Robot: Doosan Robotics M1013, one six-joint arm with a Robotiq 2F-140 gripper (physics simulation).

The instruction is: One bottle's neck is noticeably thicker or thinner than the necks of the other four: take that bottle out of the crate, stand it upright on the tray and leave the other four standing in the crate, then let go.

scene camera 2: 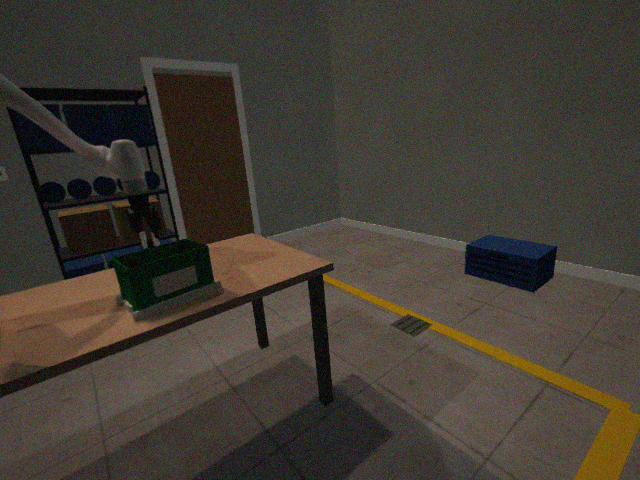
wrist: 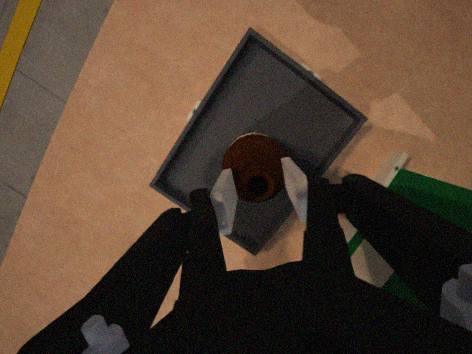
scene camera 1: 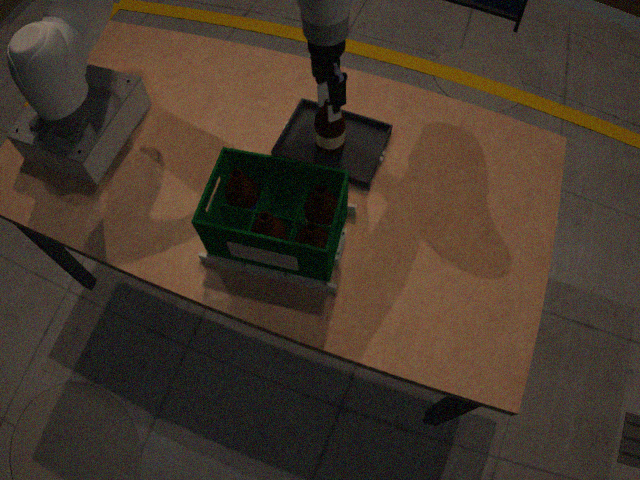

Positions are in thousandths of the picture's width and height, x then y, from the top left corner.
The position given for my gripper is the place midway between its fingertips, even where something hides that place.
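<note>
Looking through scene camera 1, I see my gripper (scene camera 1: 515, 232), along with a bottle (scene camera 1: 501, 428) and a bottle (scene camera 1: 515, 286). The wrist view has my gripper in it as well, at (wrist: 548, 504).
</note>
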